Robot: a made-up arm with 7 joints. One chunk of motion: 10 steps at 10 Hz.
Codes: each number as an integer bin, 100 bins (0 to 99) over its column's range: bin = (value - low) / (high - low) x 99, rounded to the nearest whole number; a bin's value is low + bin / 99 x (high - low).
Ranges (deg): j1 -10.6..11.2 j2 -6.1..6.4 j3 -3.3..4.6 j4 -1.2..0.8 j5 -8.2..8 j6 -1..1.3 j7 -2.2..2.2
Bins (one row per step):
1: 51 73 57 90 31 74 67
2: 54 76 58 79 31 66 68
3: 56 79 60 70 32 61 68
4: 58 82 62 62 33 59 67
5: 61 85 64 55 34 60 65
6: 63 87 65 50 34 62 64
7: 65 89 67 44 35 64 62
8: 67 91 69 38 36 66 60
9: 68 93 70 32 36 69 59
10: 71 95 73 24 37 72 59
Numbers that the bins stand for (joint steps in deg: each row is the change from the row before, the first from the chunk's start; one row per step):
1: 0.630 3.117 1.248 0.618 -3.127 0.719 0.778
2: 1.291 3.496 1.328 0.396 -3.127 0.533 0.822
3: 1.731 3.875 1.488 0.214 -2.964 0.417 0.822
4: 2.172 4.254 1.647 0.053 -2.800 0.371 0.778
5: 2.832 4.632 1.807 -0.089 -2.636 0.394 0.689
6: 3.273 4.885 1.887 -0.190 -2.636 0.440 0.644
7: 3.713 5.137 2.046 -0.311 -2.473 0.487 0.556
8: 4.154 5.390 2.206 -0.432 -2.309 0.533 0.467
9: 4.374 5.642 2.286 -0.554 -2.309 0.603 0.422
10: 5.034 5.895 2.525 -0.715 -2.145 0.673 0.422

